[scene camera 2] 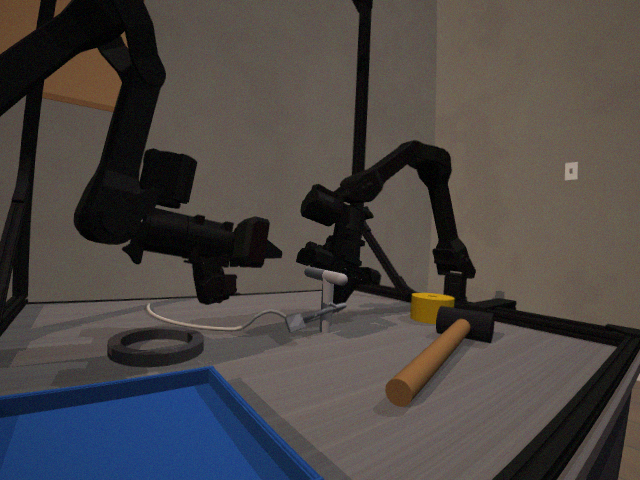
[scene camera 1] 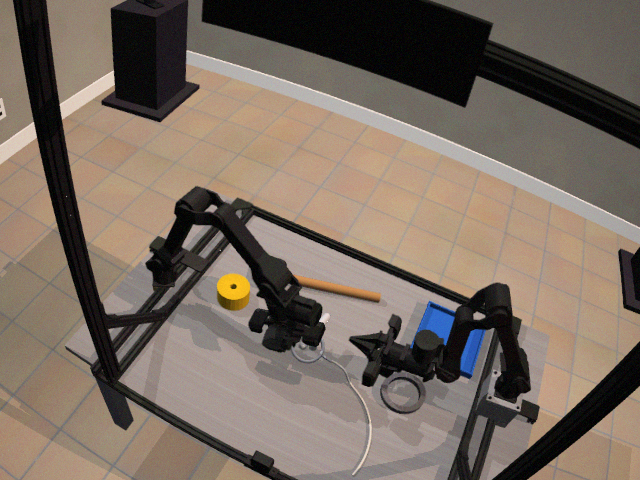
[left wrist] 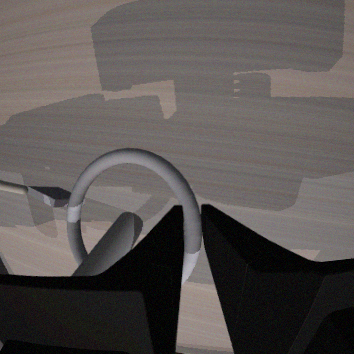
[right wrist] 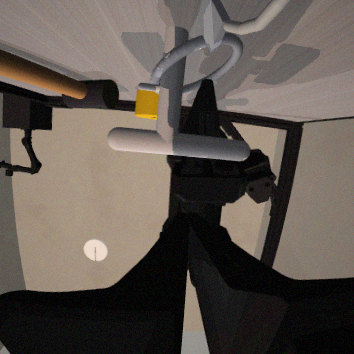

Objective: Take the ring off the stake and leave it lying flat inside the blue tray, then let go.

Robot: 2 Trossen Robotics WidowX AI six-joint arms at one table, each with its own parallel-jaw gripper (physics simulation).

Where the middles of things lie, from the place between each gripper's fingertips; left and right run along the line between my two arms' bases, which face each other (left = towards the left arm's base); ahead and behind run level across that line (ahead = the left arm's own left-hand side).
My left gripper is now 20 mm short of the T-topped stake [scene camera 2: 327, 288] and 50 mm to the left of it. Round my left hand: stake top arm [right wrist: 120, 138] 20 mm ahead, 50 mm to the right, 70 mm above; ring [left wrist: 54, 196] 10 mm ahead, 50 mm to the right; wooden-handled hammer [scene camera 2: 454, 324] 220 mm ahead.
My right hand is 9 cm to the right of the stake top arm, 3 cm above it and 1 cm short of it. Round my right hand: ring 10 cm below, 8 cm to the left; T-topped stake 11 cm below, 9 cm to the left, 1 cm ahead; wooden-handled hammer 21 cm ahead, 13 cm to the left, 11 cm below.
